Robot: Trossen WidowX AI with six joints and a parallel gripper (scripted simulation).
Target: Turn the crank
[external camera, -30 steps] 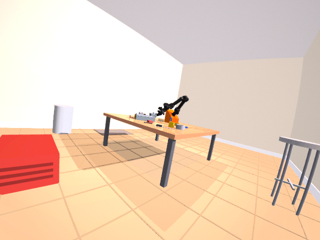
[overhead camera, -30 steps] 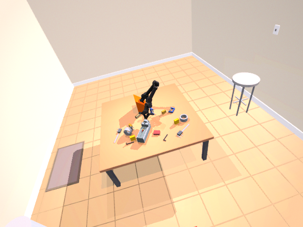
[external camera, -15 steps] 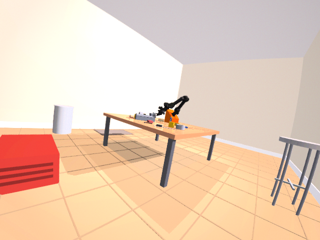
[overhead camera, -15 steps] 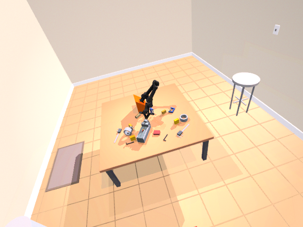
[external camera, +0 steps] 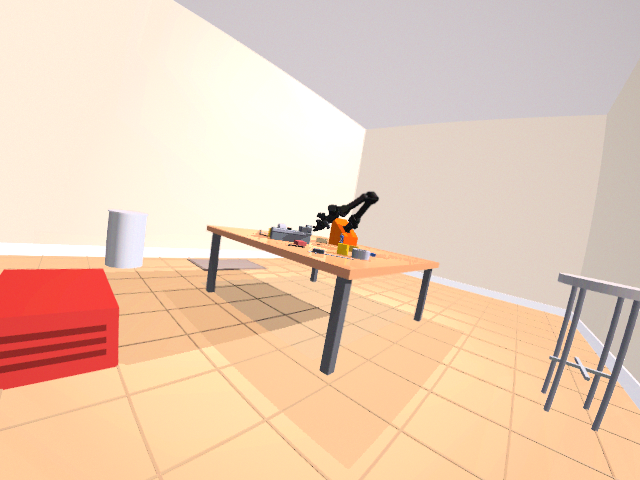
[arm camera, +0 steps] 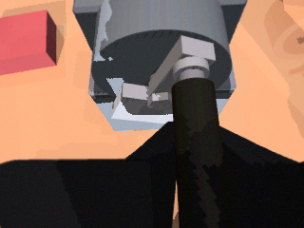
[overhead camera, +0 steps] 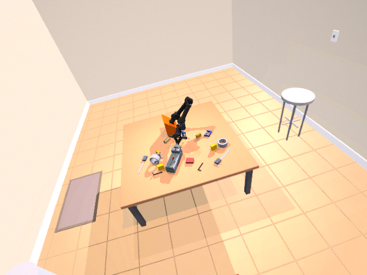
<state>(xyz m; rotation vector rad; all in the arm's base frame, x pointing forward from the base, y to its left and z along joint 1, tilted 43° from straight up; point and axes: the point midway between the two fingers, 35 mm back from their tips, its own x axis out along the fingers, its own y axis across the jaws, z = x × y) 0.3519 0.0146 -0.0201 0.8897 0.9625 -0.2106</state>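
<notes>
Now: gripper tip 16 cm short of the red pointer, 8 cm to the left of it and 1 cm above it. The rest, counted from my gripper tip: dark crank handle (3 cm above, 1 cm to the left, 1 cm behind); then red block (19 cm ahead, 8 cm to the left, 8 cm below).
</notes>
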